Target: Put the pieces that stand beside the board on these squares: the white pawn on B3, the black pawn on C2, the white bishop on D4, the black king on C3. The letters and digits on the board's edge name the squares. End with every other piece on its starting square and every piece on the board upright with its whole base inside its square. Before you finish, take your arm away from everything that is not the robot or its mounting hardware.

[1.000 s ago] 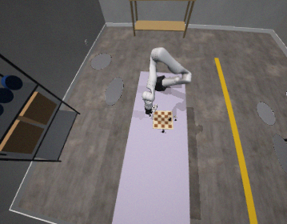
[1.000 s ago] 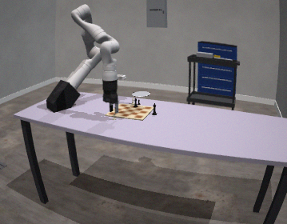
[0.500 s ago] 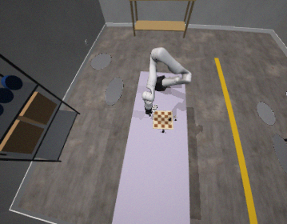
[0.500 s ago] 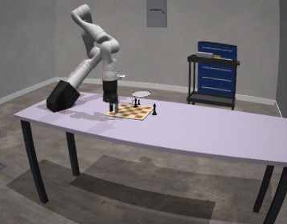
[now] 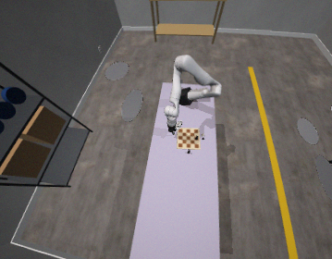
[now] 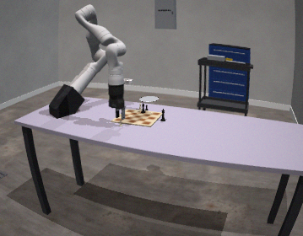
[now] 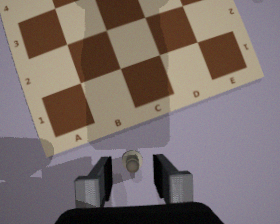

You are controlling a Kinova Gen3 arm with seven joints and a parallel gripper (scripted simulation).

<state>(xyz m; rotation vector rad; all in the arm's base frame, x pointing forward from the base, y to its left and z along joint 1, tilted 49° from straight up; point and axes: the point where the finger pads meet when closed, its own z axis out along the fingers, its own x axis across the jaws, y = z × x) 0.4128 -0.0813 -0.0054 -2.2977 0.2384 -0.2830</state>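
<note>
The white pawn is 4 cm below my hand. From my hand the other things lie so: chessboard: 1 cm ahead, 14 cm to the left, 5 cm below; black king: 14 cm ahead, 18 cm to the left, 3 cm below; white bishop: 6 cm behind, 27 cm to the left, 4 cm below.
</note>
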